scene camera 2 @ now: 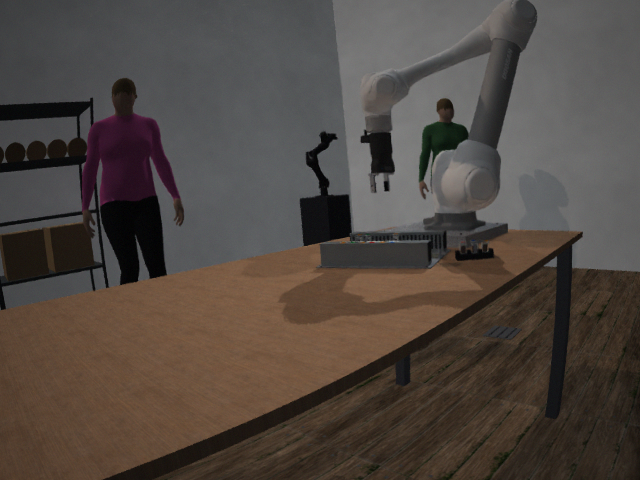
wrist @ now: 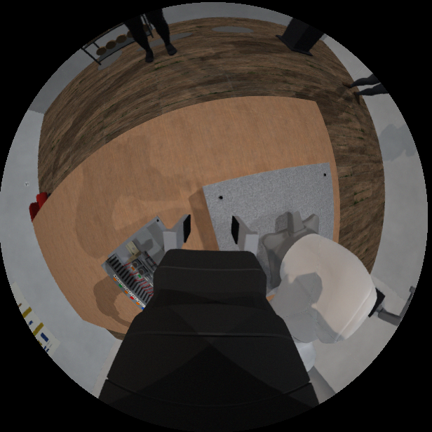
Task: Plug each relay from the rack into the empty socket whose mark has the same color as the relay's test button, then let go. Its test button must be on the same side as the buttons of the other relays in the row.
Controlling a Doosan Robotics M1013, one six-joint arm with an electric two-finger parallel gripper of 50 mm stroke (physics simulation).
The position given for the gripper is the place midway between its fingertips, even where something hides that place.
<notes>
In view: the gripper point(scene camera 2: 380, 191).
The gripper also shows in the wrist view point(wrist: 210, 223).
</notes>
